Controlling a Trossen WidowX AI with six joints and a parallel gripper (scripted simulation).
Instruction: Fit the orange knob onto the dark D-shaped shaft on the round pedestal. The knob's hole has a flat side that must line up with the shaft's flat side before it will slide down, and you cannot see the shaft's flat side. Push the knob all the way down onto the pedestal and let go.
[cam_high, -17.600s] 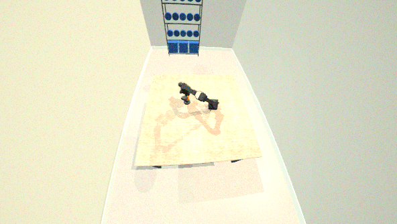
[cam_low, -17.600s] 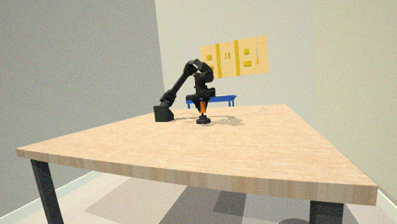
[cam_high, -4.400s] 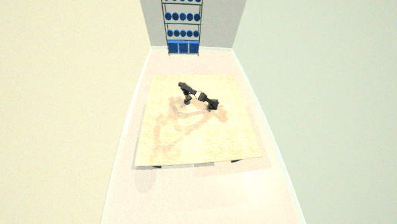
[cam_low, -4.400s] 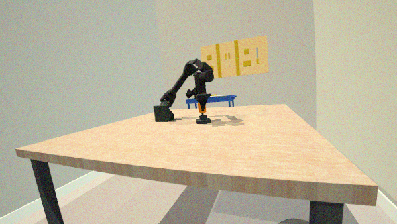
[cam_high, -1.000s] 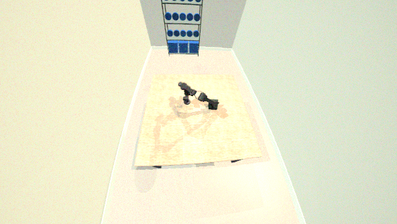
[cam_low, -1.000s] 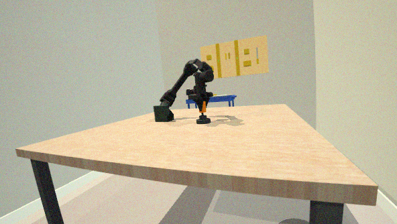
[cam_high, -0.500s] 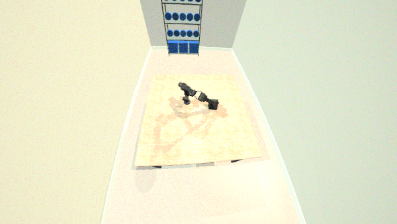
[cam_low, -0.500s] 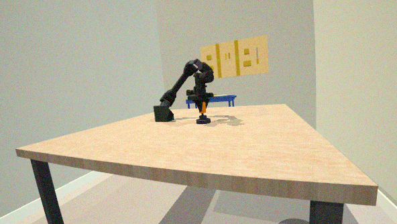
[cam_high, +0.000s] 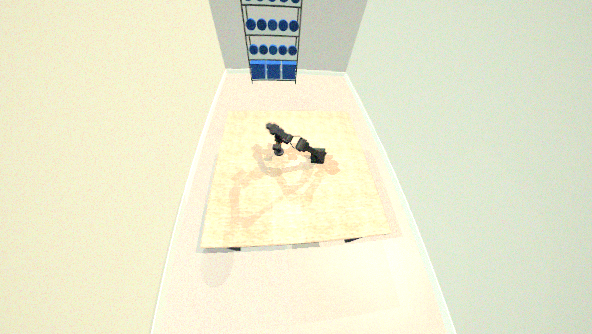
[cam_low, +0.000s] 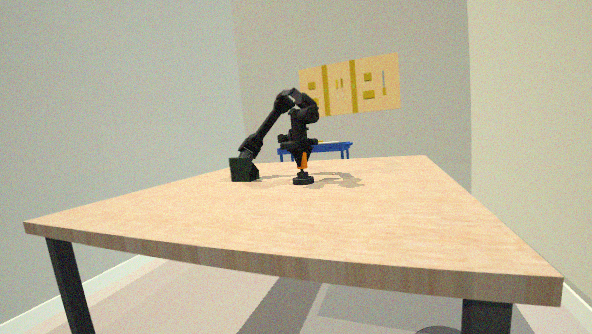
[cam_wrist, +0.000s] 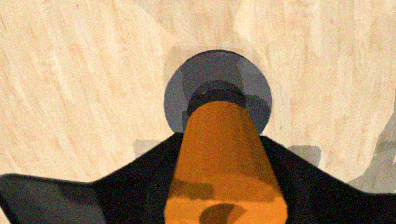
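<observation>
Right now my gripper tip is 20 mm below the orange knob. Also, from my gripper tip: pedestal (40 mm below).
</observation>
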